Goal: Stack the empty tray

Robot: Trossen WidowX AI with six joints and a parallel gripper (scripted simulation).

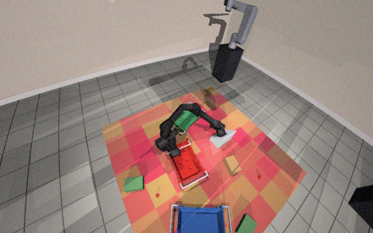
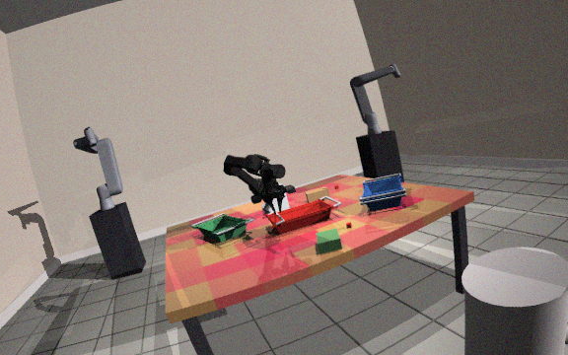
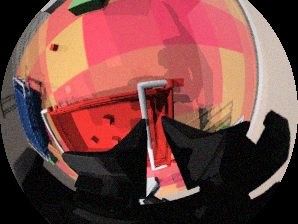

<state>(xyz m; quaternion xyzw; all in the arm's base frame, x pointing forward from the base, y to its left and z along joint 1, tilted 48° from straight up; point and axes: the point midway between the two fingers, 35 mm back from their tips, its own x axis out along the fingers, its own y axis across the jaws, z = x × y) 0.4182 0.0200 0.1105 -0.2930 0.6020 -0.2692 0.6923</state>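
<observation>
My gripper tip is now 260 mm past the green tray, 250 mm to the left of it and 50 mm above it. From my gripper tip the other things lie so: tan block (370 mm behind, 300 mm to the left, 60 mm below).
</observation>
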